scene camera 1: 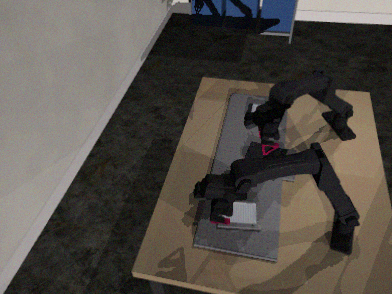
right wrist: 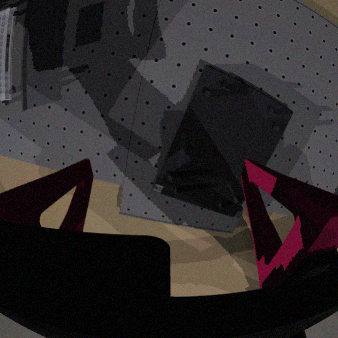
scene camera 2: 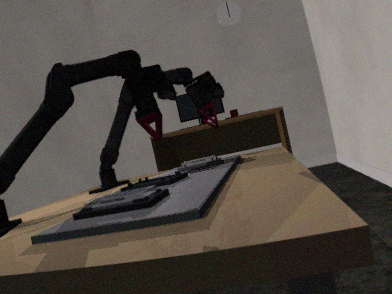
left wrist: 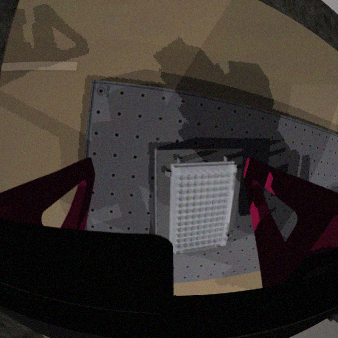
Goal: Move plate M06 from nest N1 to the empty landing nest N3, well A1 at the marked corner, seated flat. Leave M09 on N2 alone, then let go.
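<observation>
A white well plate (scene camera 1: 243, 213) (left wrist: 202, 210) sits on a nest (scene camera 1: 239, 228) (left wrist: 162, 200) near one board end; its label is unreadable, so M06 is not confirmed. My left gripper (scene camera 1: 220, 220) (scene camera 2: 214, 125) (left wrist: 168, 165) is open above this plate, holding nothing; the plate shows between its fingers, nearer the right-hand one. A dark nest without a plate (scene camera 2: 155, 180) (right wrist: 225, 135) lies turned on the board, with a small light marker (right wrist: 158, 188) at one corner. My right gripper (scene camera 1: 265, 142) (scene camera 2: 156, 137) (right wrist: 166, 167) is open above and beside it.
Another plate (scene camera 2: 120, 196) sits on a dark nest (scene camera 2: 122, 210) at the board's near end in scene camera 2. The perforated grey board (scene camera 1: 235, 245) (scene camera 2: 190, 205) lies on the wooden table (scene camera 1: 165, 235). Both arms reach over the board, close together.
</observation>
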